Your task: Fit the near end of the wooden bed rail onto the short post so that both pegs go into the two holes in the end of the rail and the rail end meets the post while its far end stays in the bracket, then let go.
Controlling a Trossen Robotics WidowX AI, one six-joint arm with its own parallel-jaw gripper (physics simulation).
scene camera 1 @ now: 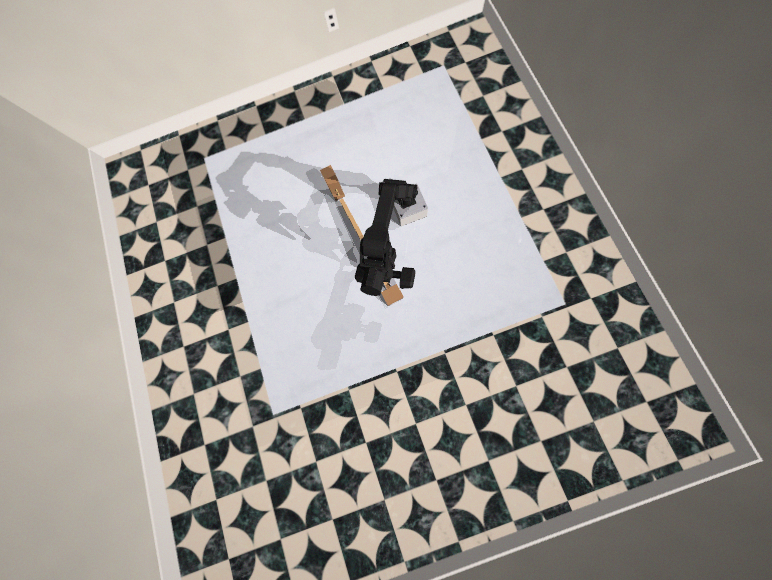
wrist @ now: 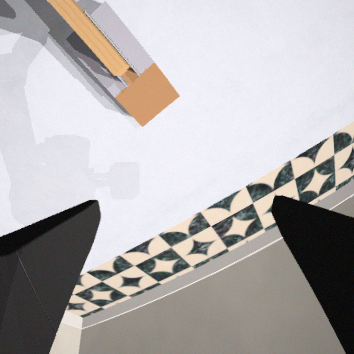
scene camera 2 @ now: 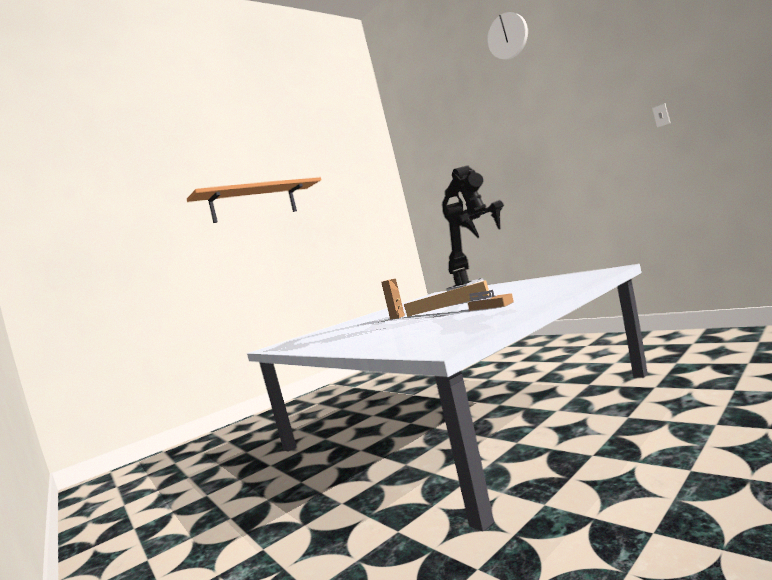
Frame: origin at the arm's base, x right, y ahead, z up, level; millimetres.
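Seen in the pictures: gripper, fingertip midpoint: (scene camera 1: 389, 286) (wrist: 187, 206) (scene camera 2: 489, 233); arm's base, origin of the base link: (scene camera 1: 407, 199) (scene camera 2: 462, 283).
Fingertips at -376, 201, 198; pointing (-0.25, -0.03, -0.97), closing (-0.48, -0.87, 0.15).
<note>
Pixels of each thing's middle, then the offset from my fingertips to it, as dx, dy, dz. "pt": a spot on its surface instead. Level surfaces: height alone.
- wooden bed rail, body centre: (scene camera 2: 443, 300) (scene camera 1: 363, 240) +281, +38, -226
- upright wooden post, surface spot: (scene camera 2: 391, 299) pt +547, +101, -186
- low wooden block, body centre: (wrist: 125, 68) (scene camera 2: 490, 302) (scene camera 1: 387, 285) +64, +7, -260
- white table, its level: dz -277
The wooden bed rail (scene camera 1: 350, 216) (scene camera 2: 446, 299) (wrist: 95, 40) runs between an upright wooden post (scene camera 1: 332, 182) (scene camera 2: 391, 299) and a low wooden block (scene camera 1: 391, 294) (scene camera 2: 489, 303) (wrist: 147, 95). Small marks show on the post's face towards the rail. The rail end there is close to the post's foot; whether they touch is too small to tell. The other rail end lies by the thin grey bracket (scene camera 2: 481, 294) (wrist: 125, 40) at the block. My gripper (scene camera 2: 488, 232) (wrist: 187, 206) is open and empty, high above the table. My arm hides part of the rail in scene camera 1.
The white table (scene camera 1: 474, 261) (scene camera 2: 405, 349) (wrist: 240, 75) carries my arm's pale base (scene camera 1: 413, 213), beside the rail. Arm shadows fall across the table and rail area. A wooden wall shelf (scene camera 2: 255, 187) hangs away from the table. The patterned floor surrounds the table.
</note>
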